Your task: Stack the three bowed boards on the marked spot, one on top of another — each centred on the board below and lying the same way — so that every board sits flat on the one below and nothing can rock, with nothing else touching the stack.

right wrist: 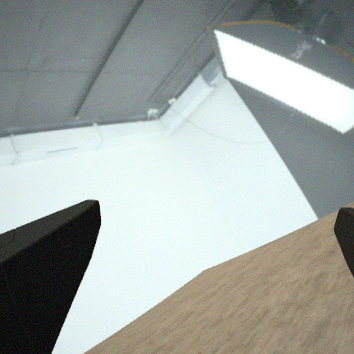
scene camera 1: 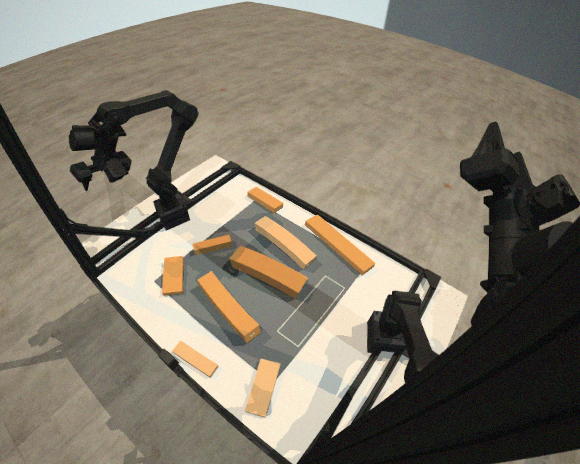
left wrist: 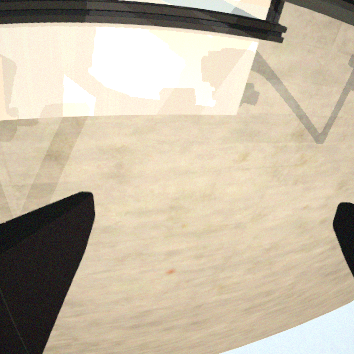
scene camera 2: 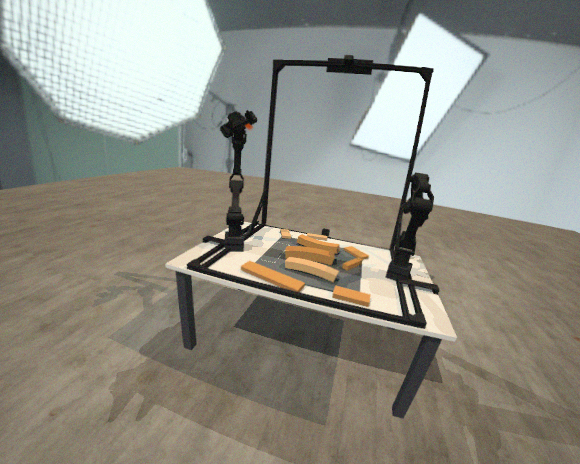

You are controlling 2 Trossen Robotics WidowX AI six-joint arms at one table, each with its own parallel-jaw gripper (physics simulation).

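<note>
Three bowed orange boards lie apart on the grey mat: a pale one, a darker middle one arching upward, and a third whose top seems to dip in scene camera 2. The marked spot's pale outline has no board inside it. My left gripper is open and empty, raised beyond the table's left edge in scene camera 1. My right gripper is open and empty, high above its base at the right; its fingers are small in scene camera 2.
Several flat orange blocks lie around the boards, including a long one, a short one, and others. Black rails border the table, and a tall black frame rises behind it in scene camera 2.
</note>
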